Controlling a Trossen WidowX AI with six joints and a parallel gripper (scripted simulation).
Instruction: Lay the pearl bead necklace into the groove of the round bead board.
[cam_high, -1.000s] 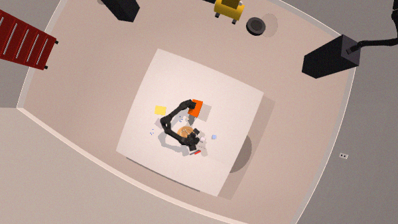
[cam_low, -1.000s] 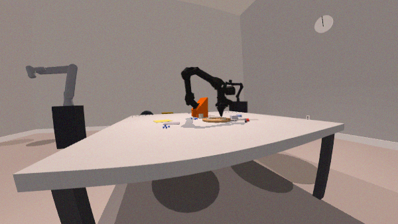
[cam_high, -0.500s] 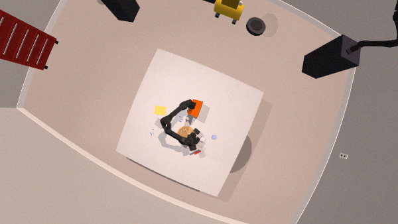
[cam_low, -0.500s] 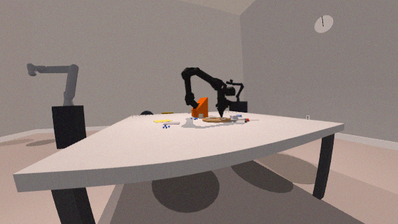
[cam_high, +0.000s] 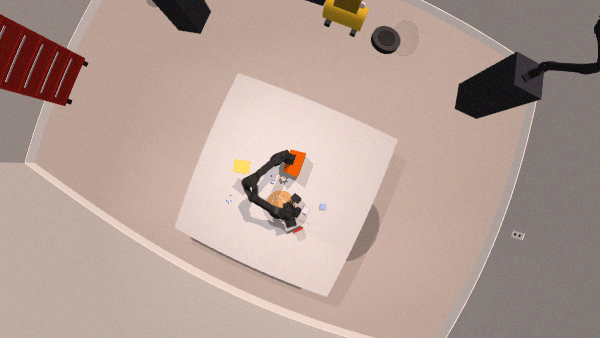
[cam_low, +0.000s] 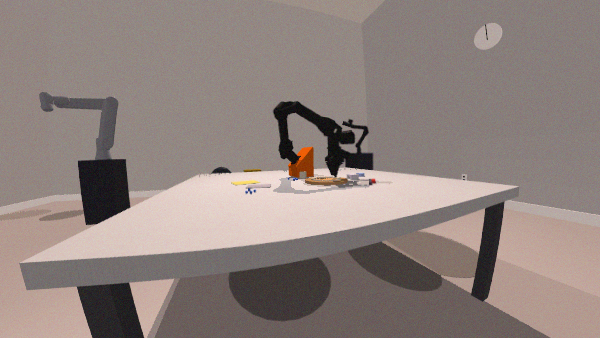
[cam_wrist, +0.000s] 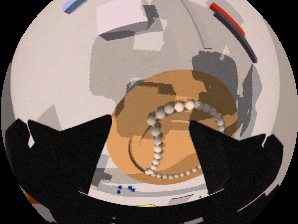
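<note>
The round tan bead board is 3 cm ahead of my gripper tip, 6 cm to the right of it and 1 cm below it. The rest, counted from my gripper tip: tool: 17 cm ahead, 9 cm to the left, 1 cm below; then white square: 1 cm ahead, 12 cm to the left, 1 cm below; then pale blue cube: 5 cm behind, 22 cm to the left, 1 cm below.
</note>
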